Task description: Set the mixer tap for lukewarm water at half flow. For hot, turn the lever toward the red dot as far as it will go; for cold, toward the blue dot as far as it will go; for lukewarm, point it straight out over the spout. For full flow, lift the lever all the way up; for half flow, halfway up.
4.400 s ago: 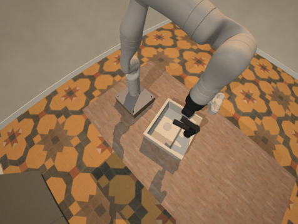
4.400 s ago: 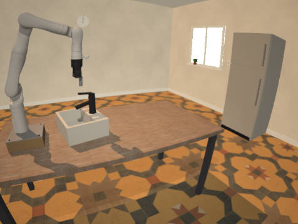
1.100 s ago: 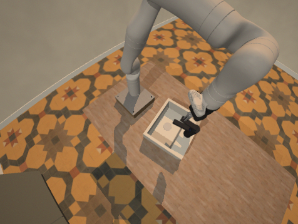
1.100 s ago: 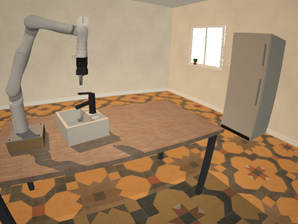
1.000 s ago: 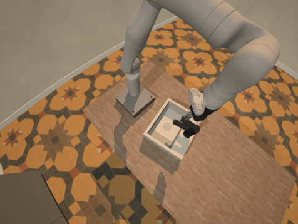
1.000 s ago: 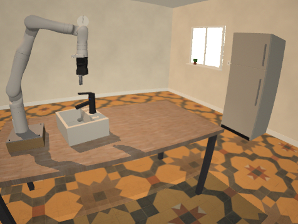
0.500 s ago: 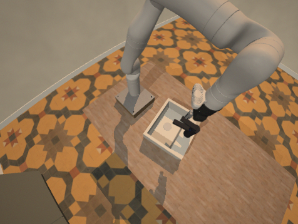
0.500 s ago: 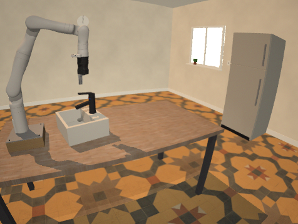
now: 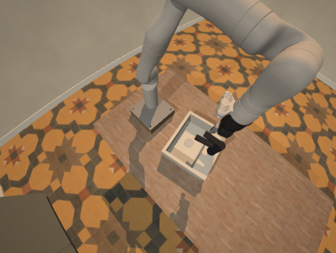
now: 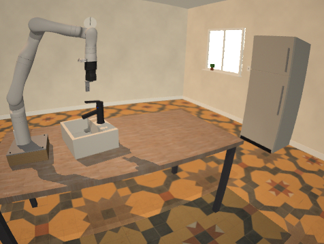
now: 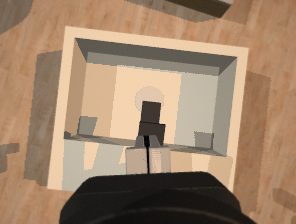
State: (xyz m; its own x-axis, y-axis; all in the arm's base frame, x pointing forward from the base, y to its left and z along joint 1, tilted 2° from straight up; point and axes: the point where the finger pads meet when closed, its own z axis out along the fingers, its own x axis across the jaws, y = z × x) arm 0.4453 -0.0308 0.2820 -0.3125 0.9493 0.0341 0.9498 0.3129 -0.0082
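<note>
Right now the black lever is 9 cm below my hand, 3 cm ahead of it and 1 cm to the left of it. Also, from my hand: sink basin 32 cm below, 4 cm behind; black mixer tap 13 cm below, 5 cm ahead, 1 cm to the left.
</note>
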